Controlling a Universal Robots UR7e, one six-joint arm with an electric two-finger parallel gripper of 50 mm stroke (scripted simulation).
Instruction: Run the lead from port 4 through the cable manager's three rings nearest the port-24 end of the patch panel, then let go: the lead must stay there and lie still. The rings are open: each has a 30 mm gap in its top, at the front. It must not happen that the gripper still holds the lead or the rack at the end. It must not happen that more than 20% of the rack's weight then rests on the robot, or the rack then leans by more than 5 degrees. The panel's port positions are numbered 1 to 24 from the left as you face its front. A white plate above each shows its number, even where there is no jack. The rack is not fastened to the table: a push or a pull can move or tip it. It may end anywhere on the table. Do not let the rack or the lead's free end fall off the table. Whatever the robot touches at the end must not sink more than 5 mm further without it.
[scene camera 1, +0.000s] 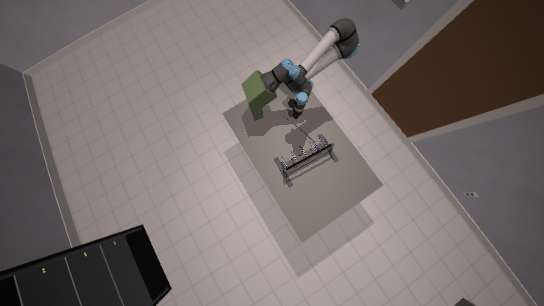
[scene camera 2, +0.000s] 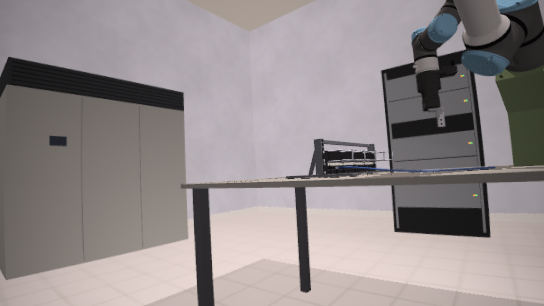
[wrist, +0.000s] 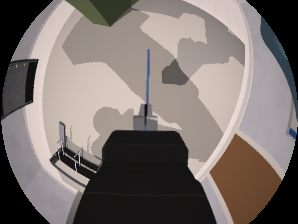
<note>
I see my gripper (scene camera 2: 441, 127) and a rack (scene camera 2: 329, 169).
The rack also shows in the wrist view (wrist: 79, 164). My gripper also shows in the wrist view (wrist: 145, 110).
</note>
